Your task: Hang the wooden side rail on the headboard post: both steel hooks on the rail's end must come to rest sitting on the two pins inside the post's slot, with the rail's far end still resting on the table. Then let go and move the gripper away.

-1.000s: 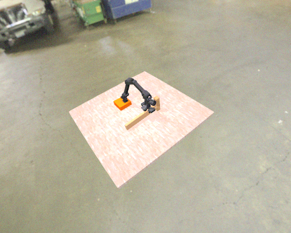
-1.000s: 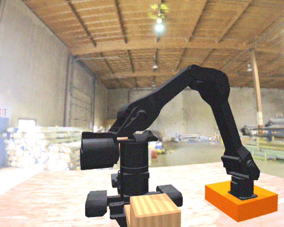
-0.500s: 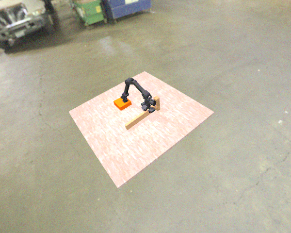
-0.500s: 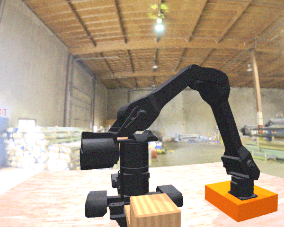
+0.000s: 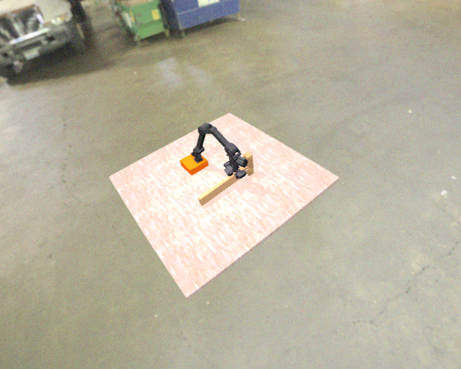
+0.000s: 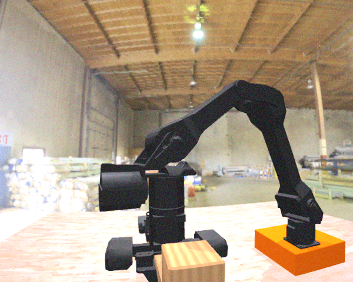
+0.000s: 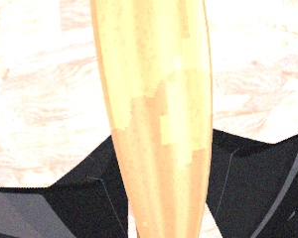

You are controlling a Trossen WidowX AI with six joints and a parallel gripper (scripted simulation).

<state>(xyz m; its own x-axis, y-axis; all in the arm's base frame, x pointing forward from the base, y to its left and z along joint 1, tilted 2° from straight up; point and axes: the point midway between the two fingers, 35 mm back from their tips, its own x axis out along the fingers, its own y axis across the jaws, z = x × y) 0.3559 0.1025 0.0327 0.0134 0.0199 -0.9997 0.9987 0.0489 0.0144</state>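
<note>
My gripper tip is 13 cm to the right of the headboard post, 4 cm below it and 1 cm past it.
</note>
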